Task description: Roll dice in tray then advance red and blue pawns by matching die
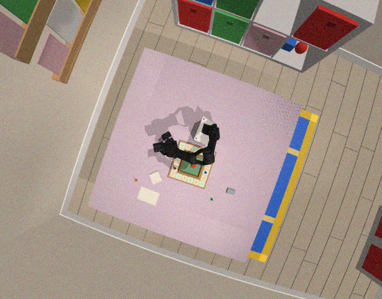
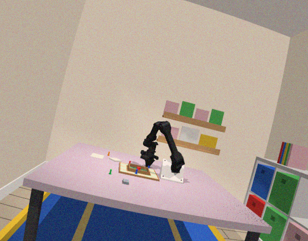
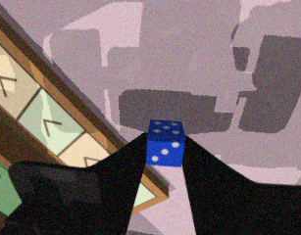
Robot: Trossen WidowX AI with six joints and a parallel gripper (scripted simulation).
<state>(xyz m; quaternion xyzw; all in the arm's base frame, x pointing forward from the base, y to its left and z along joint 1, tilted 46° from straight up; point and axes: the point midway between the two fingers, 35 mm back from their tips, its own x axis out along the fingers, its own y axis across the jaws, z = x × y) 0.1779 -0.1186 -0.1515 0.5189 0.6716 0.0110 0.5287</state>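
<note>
Now: the red pawn 16 cm ahead of my gripper tip, 6 cm to the left of it and 2 cm above it. The rest, counted from my gripper tip: green pawn 39 cm to the left, 30 cm ahead, 1 cm above; then orange pawn 33 cm ahead, 19 cm to the right, 1 cm above; then blue pawn 29 cm to the left, 12 cm ahead, 2 cm above.
</note>
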